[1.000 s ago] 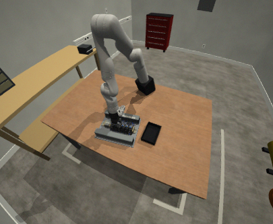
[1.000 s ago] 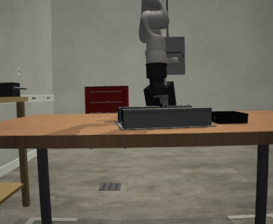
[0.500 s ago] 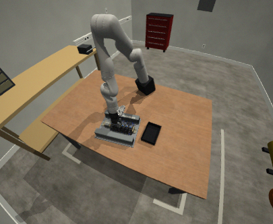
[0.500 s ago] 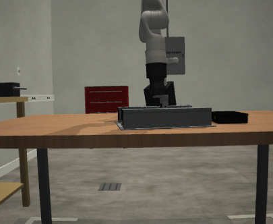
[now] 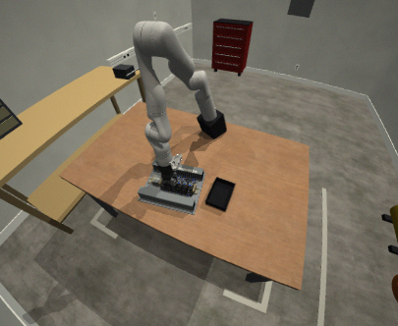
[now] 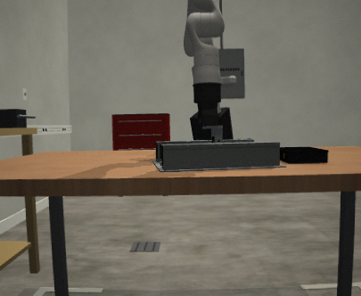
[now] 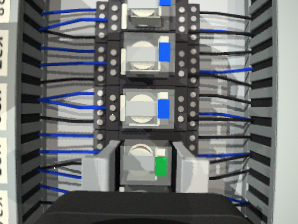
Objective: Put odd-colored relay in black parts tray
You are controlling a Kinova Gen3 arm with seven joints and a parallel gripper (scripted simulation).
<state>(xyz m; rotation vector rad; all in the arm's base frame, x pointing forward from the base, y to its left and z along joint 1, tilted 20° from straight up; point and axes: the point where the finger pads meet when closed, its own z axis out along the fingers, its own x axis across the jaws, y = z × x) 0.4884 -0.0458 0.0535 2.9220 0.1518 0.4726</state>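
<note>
Right now my hand is 10 mm to the left of the grey relay panel and 30 mm above it. The rest, counted from my hand: black parts tray (30 mm behind, 250 mm to the left, 40 mm below).
</note>
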